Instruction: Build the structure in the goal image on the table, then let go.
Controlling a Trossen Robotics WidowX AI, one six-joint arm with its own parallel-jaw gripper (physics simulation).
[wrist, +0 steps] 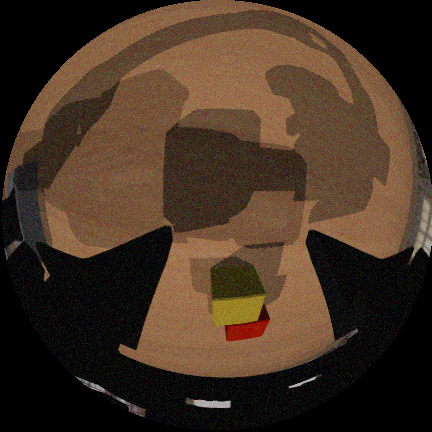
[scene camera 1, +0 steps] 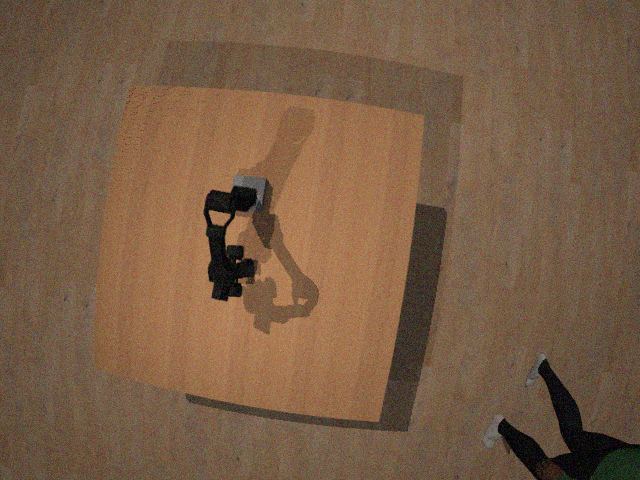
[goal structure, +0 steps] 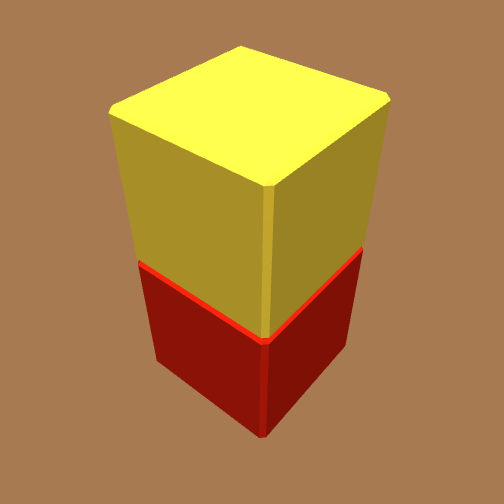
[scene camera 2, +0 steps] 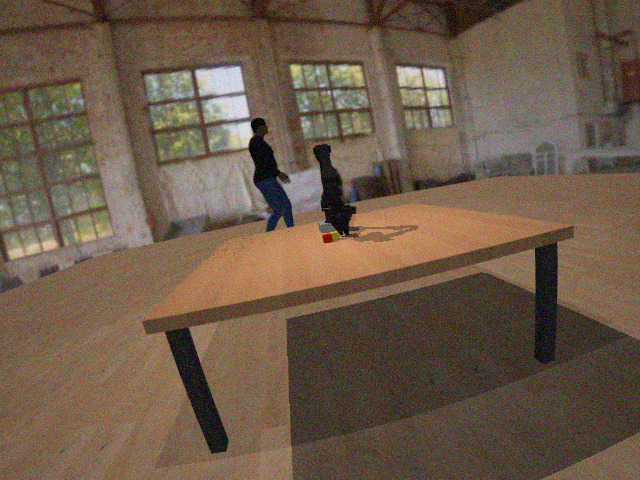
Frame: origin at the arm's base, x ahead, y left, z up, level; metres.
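Seen in the pictures: gripper, fingertip midpoint: (wrist: 243,235) (scene camera 2: 344,235); arm's base, origin of the base link: (scene camera 1: 247,197) (scene camera 2: 331,221).
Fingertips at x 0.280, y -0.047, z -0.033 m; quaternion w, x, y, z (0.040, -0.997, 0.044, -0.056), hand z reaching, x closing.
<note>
Offsets run from my fingertips to a thing's top centre. Level surfaces: height alone.
A yellow block @[dy -0.046, dx -0.007, dz +0.023 m] (scene camera 2: 335,235) (wrist: 237,311) and a red block @[dy -0.080, dx +0.001, dz +0.023 m] (scene camera 2: 327,237) (wrist: 246,331) are close together on the table @[dz -0.010 m] (scene camera 1: 336,258) (scene camera 2: 491,232). They look side by side in scene camera 2. In the wrist view the yellow block partly hides the red one; whether they touch is unclear. My gripper (scene camera 2: 345,233) (wrist: 243,235) is open and empty. Its black fingers spread to either side of the blocks in the wrist view. In scene camera 2 its tips are low, just right of the yellow block. The blocks cannot be made out in scene camera 1.
The arm's grey base (scene camera 1: 249,180) (scene camera 2: 326,227) stands on the table, close behind the blocks in scene camera 2. The black arm folds above it and casts shadows across the table. A person (scene camera 2: 264,165) in a black top stands beyond the table.
</note>
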